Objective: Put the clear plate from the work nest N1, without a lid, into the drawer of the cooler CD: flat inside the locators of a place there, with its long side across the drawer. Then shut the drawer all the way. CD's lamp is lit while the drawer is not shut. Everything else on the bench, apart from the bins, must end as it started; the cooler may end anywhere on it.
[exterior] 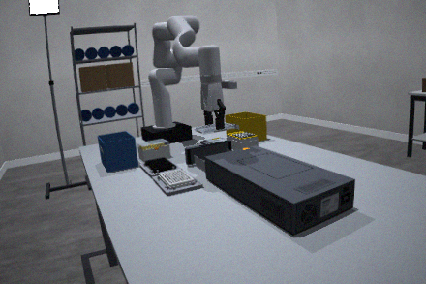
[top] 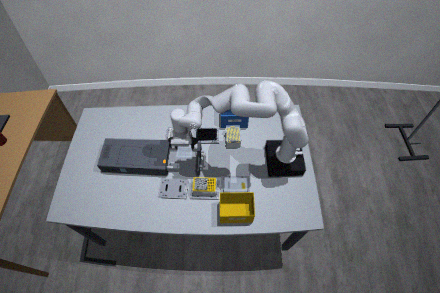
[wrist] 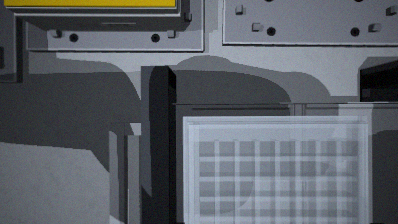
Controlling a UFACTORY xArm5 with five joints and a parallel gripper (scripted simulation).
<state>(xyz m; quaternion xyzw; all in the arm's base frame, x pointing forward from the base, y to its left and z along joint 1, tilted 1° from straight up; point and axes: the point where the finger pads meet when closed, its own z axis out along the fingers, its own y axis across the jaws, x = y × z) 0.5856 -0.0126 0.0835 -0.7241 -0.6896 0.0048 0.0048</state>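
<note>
Now: hand 3 cm short of the cooler drawer and 12 cm above it. The rest, counted from my hand: yellow tip rack: 11 cm behind, 18 cm to the left, 10 cm below; then cooler CD: 18 cm ahead, 1 cm to the right, 12 cm below; then clear plate: 1 cm below.
</note>
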